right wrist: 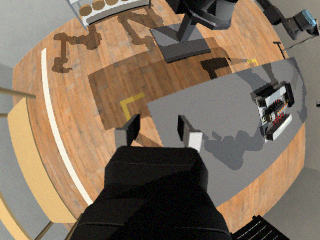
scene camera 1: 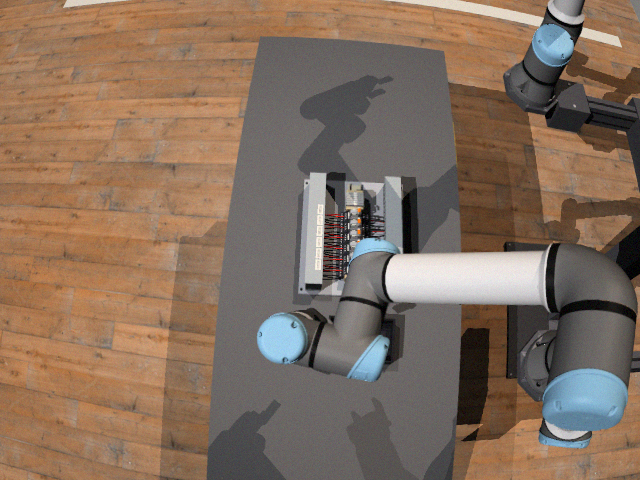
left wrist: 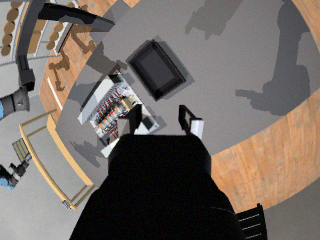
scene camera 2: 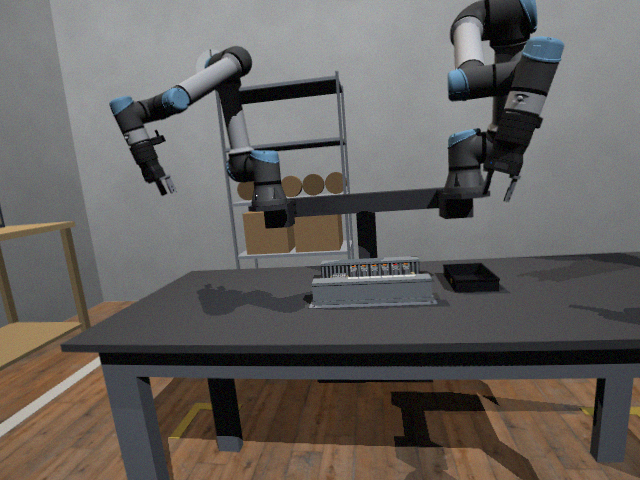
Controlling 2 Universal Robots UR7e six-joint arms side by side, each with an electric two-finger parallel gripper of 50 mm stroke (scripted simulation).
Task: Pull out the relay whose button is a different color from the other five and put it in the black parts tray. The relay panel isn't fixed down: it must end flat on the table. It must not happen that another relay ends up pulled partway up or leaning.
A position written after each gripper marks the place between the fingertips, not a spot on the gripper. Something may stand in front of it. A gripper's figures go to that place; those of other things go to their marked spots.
The left gripper (scene camera 2: 494, 197) is 96 cm from the lens. The right gripper (scene camera 2: 169, 193) is 142 cm from the lens. A black parts tray (scene camera 2: 471, 277) is 114 cm from the lens. A relay panel (scene camera 2: 335, 289): 92 cm from the lens. The marked spots on the relay panel and the black parts tray are 43 cm apart.
